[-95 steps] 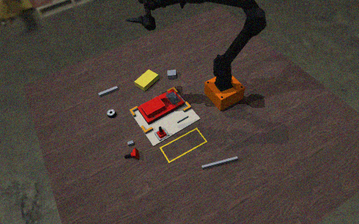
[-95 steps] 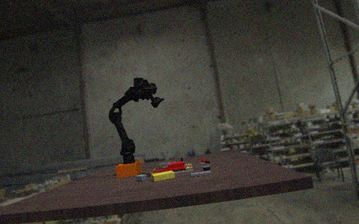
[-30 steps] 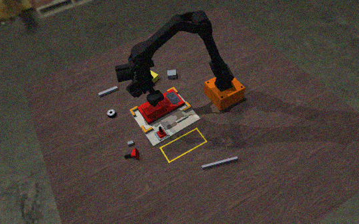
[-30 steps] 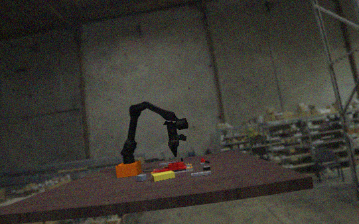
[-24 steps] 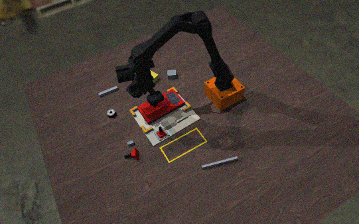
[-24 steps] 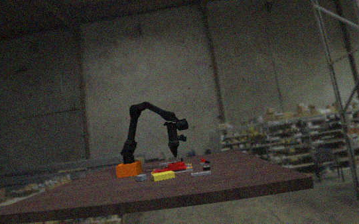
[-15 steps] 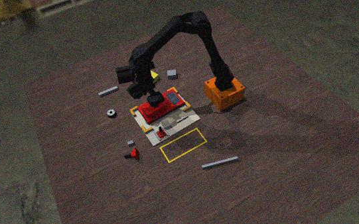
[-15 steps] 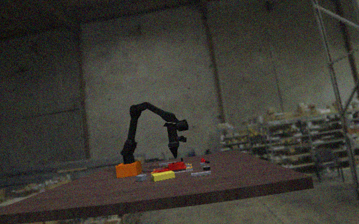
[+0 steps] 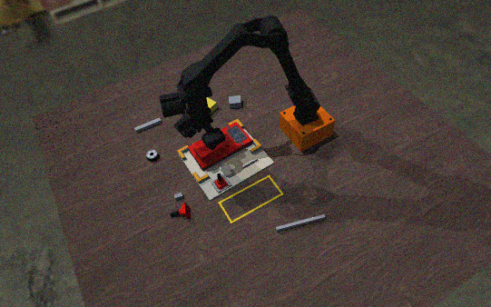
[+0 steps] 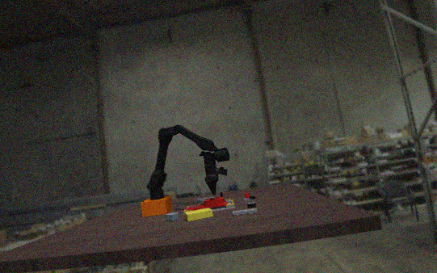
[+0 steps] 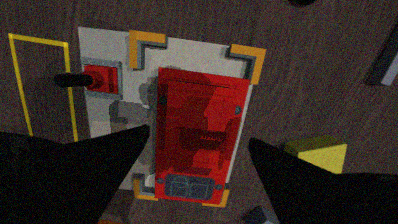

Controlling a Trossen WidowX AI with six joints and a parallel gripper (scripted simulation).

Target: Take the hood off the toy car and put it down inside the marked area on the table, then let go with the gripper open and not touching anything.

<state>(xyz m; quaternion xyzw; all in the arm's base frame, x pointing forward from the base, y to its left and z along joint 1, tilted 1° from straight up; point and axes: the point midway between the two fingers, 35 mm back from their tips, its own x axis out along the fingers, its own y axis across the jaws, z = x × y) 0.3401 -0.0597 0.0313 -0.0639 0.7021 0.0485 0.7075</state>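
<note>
The red hood is 3 cm below my gripper tip and 1 cm behind it. Also, from my gripper tip: grey cube 18 cm to the right, 17 cm behind, 6 cm below; then yellow block 20 cm to the right, 6 cm below, 4 cm behind; then short grey bar 22 cm to the right, 16 cm ahead, 7 cm below.
</note>
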